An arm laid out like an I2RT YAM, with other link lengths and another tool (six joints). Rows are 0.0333 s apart.
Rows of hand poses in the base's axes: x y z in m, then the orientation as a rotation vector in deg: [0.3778 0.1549 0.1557 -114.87 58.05 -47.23]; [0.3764 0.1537 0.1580 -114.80 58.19 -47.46]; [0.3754 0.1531 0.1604 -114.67 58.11 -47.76]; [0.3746 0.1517 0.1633 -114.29 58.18 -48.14]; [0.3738 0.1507 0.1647 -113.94 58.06 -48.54]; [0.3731 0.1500 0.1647 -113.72 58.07 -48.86]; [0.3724 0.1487 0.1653 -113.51 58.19 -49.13]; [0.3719 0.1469 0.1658 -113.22 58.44 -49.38]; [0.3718 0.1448 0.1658 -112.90 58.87 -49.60]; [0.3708 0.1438 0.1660 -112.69 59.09 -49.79]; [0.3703 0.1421 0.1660 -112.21 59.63 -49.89]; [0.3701 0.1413 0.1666 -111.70 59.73 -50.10]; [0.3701 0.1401 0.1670 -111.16 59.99 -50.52]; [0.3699 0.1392 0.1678 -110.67 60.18 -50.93]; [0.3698 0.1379 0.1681 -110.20 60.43 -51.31]
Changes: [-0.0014 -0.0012 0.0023 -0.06 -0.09 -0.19]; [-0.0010 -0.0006 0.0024 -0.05 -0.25 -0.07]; [-0.0008 -0.0014 0.0029 0.10 -0.35 -0.23]; [-0.0008 -0.0010 0.0014 0.07 -0.43 -0.10]; [-0.0007 -0.0007 0.0000 0.01 -0.27 -0.15]; [-0.0007 -0.0013 0.0006 0.02 -0.19 -0.21]; [-0.0005 -0.0018 0.0005 0.10 -0.17 -0.30]; [-0.0001 -0.0021 0.0000 0.14 -0.09 -0.42]; [-0.0010 -0.0010 0.0002 0.06 -0.11 -0.25]; [-0.0005 -0.0017 0.0000 0.32 -0.07 -0.47]; [-0.0002 -0.0008 0.0006 0.28 -0.32 -0.20]; [0.0000 -0.0012 0.0004 0.19 -0.37 -0.40]; [-0.0002 -0.0009 0.0008 0.16 -0.37 -0.35]; [-0.0001 -0.0013 0.0003 0.16 -0.32 -0.38]
